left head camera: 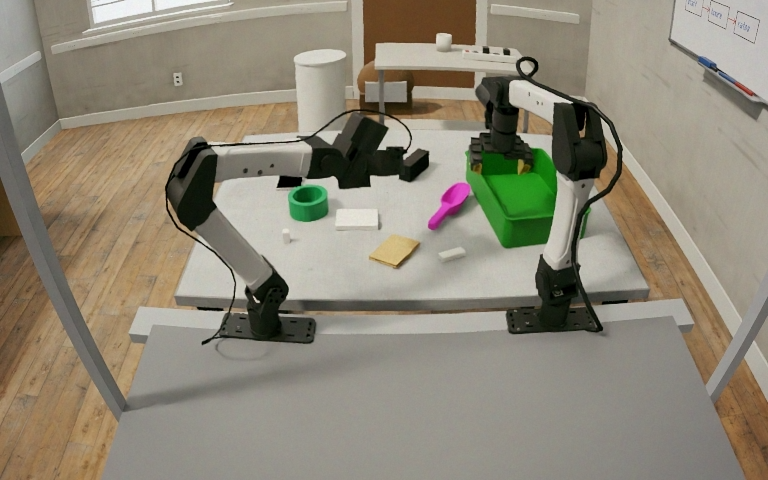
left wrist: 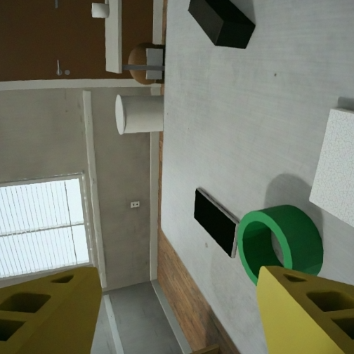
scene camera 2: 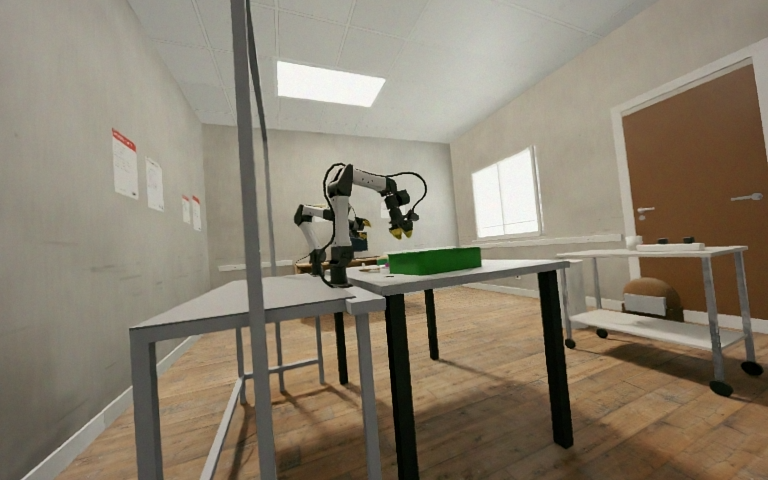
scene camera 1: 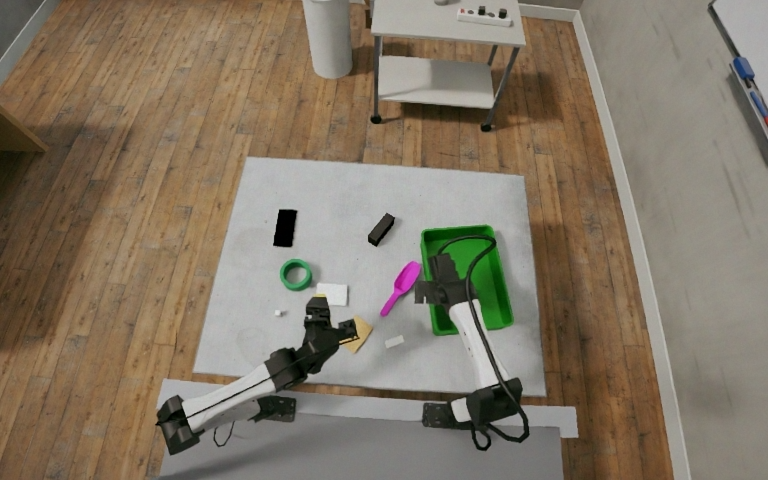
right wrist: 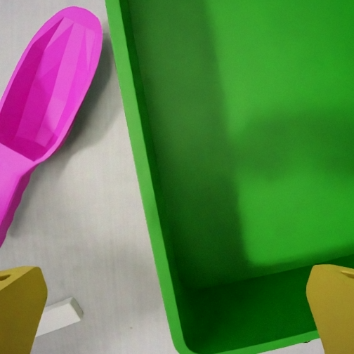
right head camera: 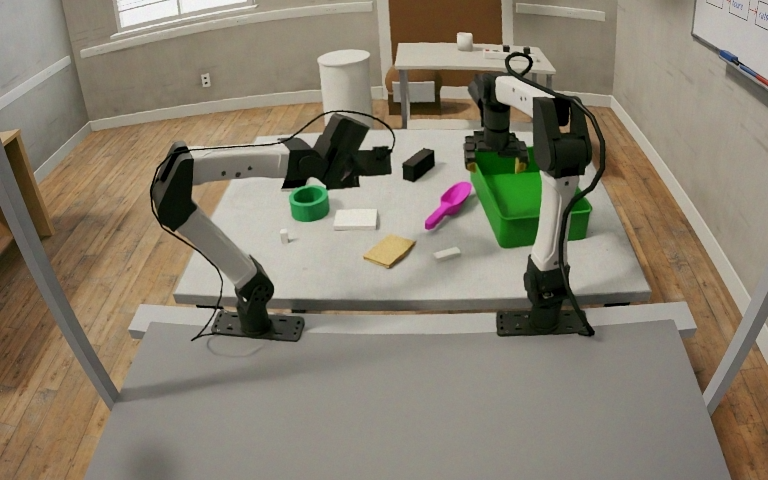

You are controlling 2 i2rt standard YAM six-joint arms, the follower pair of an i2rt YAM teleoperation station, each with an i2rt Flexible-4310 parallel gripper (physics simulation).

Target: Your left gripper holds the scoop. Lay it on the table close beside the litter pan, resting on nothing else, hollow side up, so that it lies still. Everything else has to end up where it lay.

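Frame: origin at the left arm's base, x down, y ahead, z right, level; centimetres.
Seen in the pictures: left gripper, fingertip midpoint: (scene camera 2: 369, 231) (scene camera 1: 324, 300); right gripper, fingertip midpoint: (left head camera: 499, 173) (scene camera 2: 404, 238) (right head camera: 496, 171); left arm's base, link origin: (left head camera: 266, 330) (scene camera 2: 317, 275) (scene camera 1: 262, 406) (right head camera: 256, 328); right arm's base, link origin: (left head camera: 551, 322) (scene camera 2: 338, 285) (scene camera 1: 455, 416) (right head camera: 542, 325).
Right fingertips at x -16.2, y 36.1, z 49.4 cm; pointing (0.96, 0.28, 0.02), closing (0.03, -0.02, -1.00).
Note:
Pixels of each thing's middle, then the offset from my right fingertips to it. Level surfaces: height alone.
- magenta scoop, body centre: (right head camera: 448, 207) (left head camera: 448, 208) (scene camera 1: 399, 289) dx +12.9, dy +4.4, dz -11.2 cm
- table, surface height: dx +14.8 cm
- green litter pan, body centre: (right head camera: 527, 191) (left head camera: 525, 192) (scene camera 1: 463, 279) (scene camera 2: 434, 260) dx +10.6, dy +9.2, dz +9.4 cm
- green ring, body centre: (left head camera: 308, 202) (right head camera: 309, 203) (scene camera 1: 296, 275) dx +12.4, dy +5.5, dz -45.9 cm
- white box, body centre: (left head camera: 357, 219) (right head camera: 356, 219) (scene camera 1: 331, 294) dx +14.0, dy +0.6, dz -33.3 cm
- tan pad, body centre: (right head camera: 390, 251) (left head camera: 395, 251) (scene camera 1: 355, 334) dx +14.3, dy -11.4, dz -24.0 cm
- white bar, body centre: (right head camera: 446, 254) (left head camera: 451, 254) (scene camera 1: 394, 341) dx +14.2, dy -12.5, dz -11.4 cm
- small white piece, body centre: (left head camera: 286, 236) (right head camera: 284, 236) dx +13.2, dy -7.8, dz -49.2 cm
- black block, body centre: (right head camera: 418, 164) (left head camera: 414, 164) (scene camera 1: 381, 229) dx +12.2, dy +25.3, dz -19.3 cm
- flat black slab, body centre: (left head camera: 291, 175) (right head camera: 297, 176) (scene camera 1: 285, 228) dx +14.4, dy +23.2, dz -53.6 cm
The magenta scoop (left head camera: 450, 203) (right head camera: 449, 204) (scene camera 1: 403, 285) (right wrist: 55, 95) lies on the table (left head camera: 339, 277), hollow side up. Its bowl is close beside the left wall of the green litter pan (left head camera: 526, 230) (right head camera: 512, 233) (scene camera 2: 436, 262) (right wrist: 145, 190), with a narrow gap in the right wrist view; its handle points toward the near side. My left gripper (left wrist: 178, 279) is open and empty, raised well away from the scoop, at the left. My right gripper (left head camera: 500, 167) (right head camera: 496, 165) (scene camera 2: 401, 232) (right wrist: 177, 281) is open and empty above the pan's left side.
A green ring (left head camera: 308, 203) (left wrist: 280, 245), white box (left head camera: 356, 219), tan pad (left head camera: 394, 250), white bar (left head camera: 451, 254), small white piece (left head camera: 286, 236), black block (right head camera: 418, 164) (scene camera 1: 381, 229) and flat black slab (scene camera 1: 284, 228) (left wrist: 215, 220) lie around the scoop's left and near sides.

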